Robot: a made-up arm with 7 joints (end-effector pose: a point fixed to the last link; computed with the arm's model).
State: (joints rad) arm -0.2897 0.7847 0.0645 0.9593 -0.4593 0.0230 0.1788
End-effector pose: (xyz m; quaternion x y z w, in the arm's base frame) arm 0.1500 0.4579 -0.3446 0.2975 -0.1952 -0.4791 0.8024
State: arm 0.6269 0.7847 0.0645 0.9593 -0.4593 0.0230 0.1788
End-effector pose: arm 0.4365 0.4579 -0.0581 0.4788 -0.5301 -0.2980 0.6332
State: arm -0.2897 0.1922 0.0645 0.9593 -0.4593 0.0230 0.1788
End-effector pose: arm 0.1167 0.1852 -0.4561 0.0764 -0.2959 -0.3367 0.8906
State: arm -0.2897 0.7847 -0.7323 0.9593 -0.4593 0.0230 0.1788
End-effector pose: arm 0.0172 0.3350 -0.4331 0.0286 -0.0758 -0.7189 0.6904
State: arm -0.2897 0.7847 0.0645 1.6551 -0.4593 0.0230 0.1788
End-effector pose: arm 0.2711 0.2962 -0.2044 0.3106 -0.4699 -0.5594 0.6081
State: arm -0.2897 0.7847 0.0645 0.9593 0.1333 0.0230 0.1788
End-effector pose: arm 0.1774 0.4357 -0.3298 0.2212 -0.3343 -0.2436 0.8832
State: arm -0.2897 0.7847 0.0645 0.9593 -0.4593 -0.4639 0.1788
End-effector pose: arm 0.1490 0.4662 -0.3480 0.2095 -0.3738 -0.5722 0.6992
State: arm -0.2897 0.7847 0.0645 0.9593 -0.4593 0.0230 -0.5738
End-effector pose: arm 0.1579 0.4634 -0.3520 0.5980 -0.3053 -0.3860 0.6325
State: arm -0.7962 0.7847 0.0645 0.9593 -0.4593 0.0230 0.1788
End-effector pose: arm -0.0789 0.4579 -0.3615 0.1680 0.0120 -0.5384 0.8257
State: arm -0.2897 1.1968 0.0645 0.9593 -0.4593 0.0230 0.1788
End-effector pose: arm 0.1967 0.5862 -0.1879 0.4372 -0.1146 -0.5541 0.6991
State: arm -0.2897 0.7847 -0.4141 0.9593 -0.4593 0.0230 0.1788
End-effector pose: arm 0.0840 0.3768 -0.4094 0.1390 -0.1261 -0.6349 0.7495
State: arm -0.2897 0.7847 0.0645 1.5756 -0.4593 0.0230 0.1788
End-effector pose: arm 0.2651 0.3164 -0.2238 0.3110 -0.4408 -0.5535 0.6345
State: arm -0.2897 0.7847 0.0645 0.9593 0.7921 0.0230 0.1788
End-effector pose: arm 0.2061 0.4326 -0.2988 0.1141 -0.4543 0.0422 0.8825
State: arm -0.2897 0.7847 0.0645 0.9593 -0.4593 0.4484 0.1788
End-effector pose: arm 0.1539 0.4511 -0.3434 0.3603 -0.0294 -0.3743 0.8539
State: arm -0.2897 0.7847 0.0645 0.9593 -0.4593 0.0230 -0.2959
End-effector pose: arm 0.1545 0.4609 -0.3501 0.4948 -0.2690 -0.4276 0.7071
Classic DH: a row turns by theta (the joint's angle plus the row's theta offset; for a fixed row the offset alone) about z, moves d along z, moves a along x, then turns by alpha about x. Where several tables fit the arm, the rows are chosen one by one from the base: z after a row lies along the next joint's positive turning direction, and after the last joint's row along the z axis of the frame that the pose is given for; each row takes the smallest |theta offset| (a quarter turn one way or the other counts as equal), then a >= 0, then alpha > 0; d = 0 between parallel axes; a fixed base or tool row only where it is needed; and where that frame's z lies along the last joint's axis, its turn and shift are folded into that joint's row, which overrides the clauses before.
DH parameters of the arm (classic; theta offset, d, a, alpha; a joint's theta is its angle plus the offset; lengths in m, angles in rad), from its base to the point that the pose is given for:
base (fixed): 0 0.0891 0.0029 1.5708
joint 1: 1.5708 -0.1309 0.015 1.5708
joint 2: 1.5708 0.0075 0.0089 1.5708
joint 3: -1.5708 -0.2841 0.0297 -1.5708
joint 4: 0 -0.011 -0.0032 1.5708
joint 5: 0 -0.3779 -0.0143 1.5708
joint 6: 1.5708 -0.0498 0.0111 1.5708
joint 7: -1.5234 0.0065 0.0163 -1.4819
tool (fixed): 1.4334 0.0029 0 0

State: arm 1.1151 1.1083 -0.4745 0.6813 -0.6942 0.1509 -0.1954
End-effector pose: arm 0.3923 0.5993 0.0571 0.7758 -0.2953 -0.2783 0.4832
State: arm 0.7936 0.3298 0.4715 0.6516 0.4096 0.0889 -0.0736
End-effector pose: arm 0.5099 0.3567 -0.0937 0.0602 -0.6707 0.3411 0.6558
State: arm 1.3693 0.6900 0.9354 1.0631 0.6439 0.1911 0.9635
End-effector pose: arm 0.2069 0.5612 0.2581 0.0481 0.9986 -0.0080 0.0203
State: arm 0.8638 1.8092 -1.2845 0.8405 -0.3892 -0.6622 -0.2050
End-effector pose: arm 0.0928 0.7221 0.0448 0.4696 -0.1806 -0.7107 0.4917
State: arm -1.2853 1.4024 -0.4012 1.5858 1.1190 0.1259 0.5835
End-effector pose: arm -0.0656 0.3201 -0.2466 -0.3523 0.0849 -0.1548 0.9191
